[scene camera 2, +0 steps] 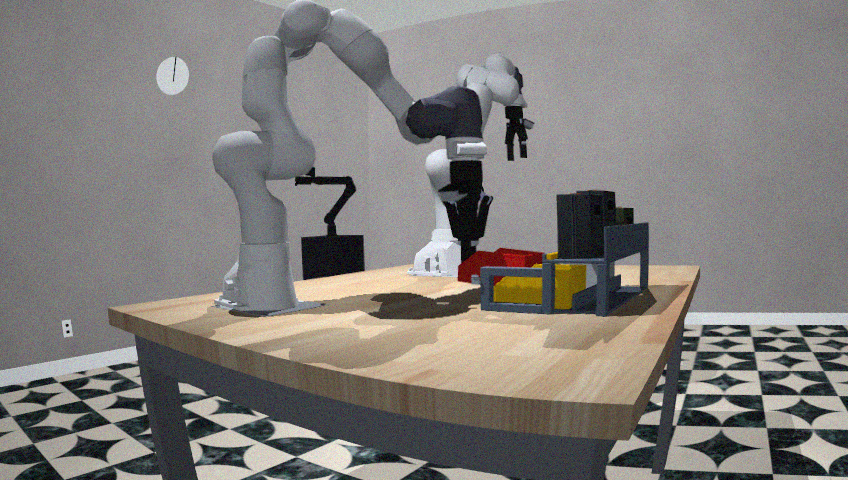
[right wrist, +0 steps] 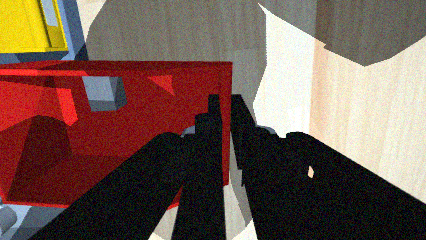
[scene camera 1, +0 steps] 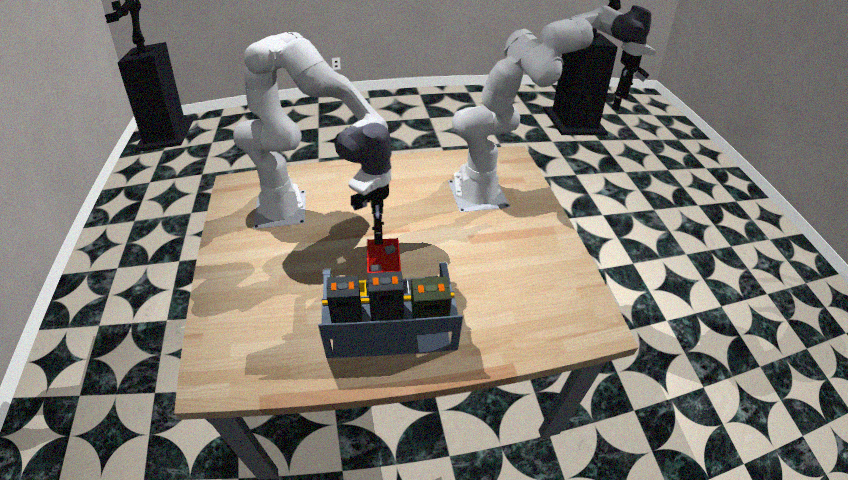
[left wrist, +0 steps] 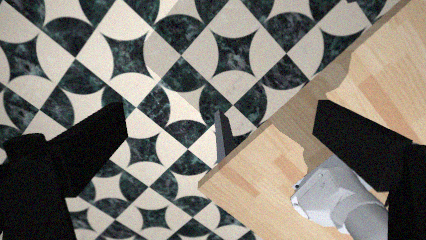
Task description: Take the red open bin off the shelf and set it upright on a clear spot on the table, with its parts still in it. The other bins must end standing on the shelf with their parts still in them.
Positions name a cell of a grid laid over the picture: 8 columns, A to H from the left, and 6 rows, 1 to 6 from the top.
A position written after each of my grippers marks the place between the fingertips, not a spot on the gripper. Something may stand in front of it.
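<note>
Through scene camera 2 I see my left gripper (scene camera 2: E2) and my right gripper (scene camera 2: E4), along with a red bin (scene camera 2: E4) and a blue-grey shelf (scene camera 2: F4). Scene camera 1 gives me the red bin (scene camera 1: D4), the blue-grey shelf (scene camera 1: D5) and my left gripper (scene camera 1: F2). In the left wrist view there is my left gripper (left wrist: E3), while the red bin is out of frame in the left wrist view, and the blue-grey shelf is out of frame in the left wrist view too. The right wrist view does show me the red bin (right wrist: B4).
</note>
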